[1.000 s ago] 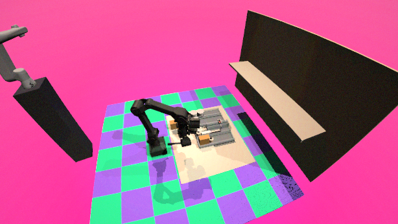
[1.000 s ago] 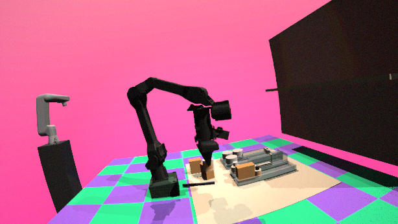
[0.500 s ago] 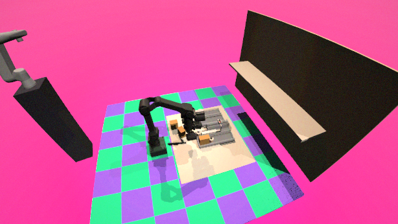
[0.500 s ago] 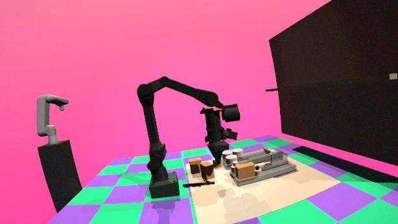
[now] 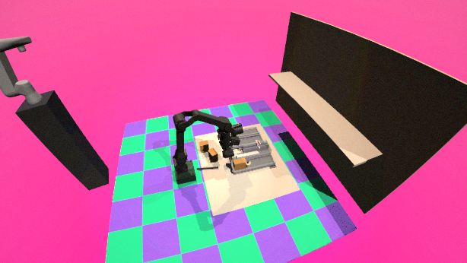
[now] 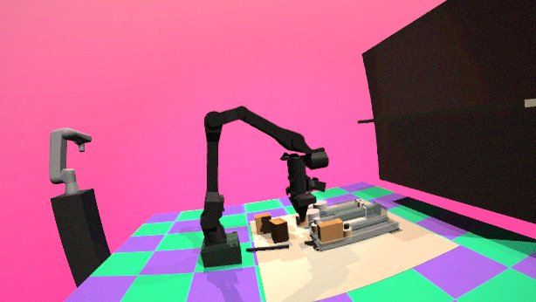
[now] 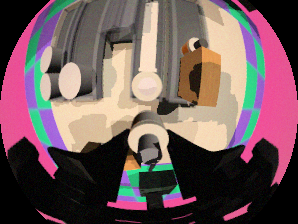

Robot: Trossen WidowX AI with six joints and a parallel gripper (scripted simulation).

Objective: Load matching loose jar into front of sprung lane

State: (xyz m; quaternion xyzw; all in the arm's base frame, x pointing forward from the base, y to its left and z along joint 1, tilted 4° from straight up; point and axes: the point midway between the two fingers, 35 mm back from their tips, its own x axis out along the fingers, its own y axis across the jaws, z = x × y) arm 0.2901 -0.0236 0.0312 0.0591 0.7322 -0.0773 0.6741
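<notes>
The brown box lies 90 mm to the right of my gripper tip, 60 mm ahead of it and 40 mm below it. From my gripper tip the other things lie so: black rod 130 mm behind, 70 mm below; shelf wall 660 mm ahead, 320 mm above, 140 mm to the right.
</notes>
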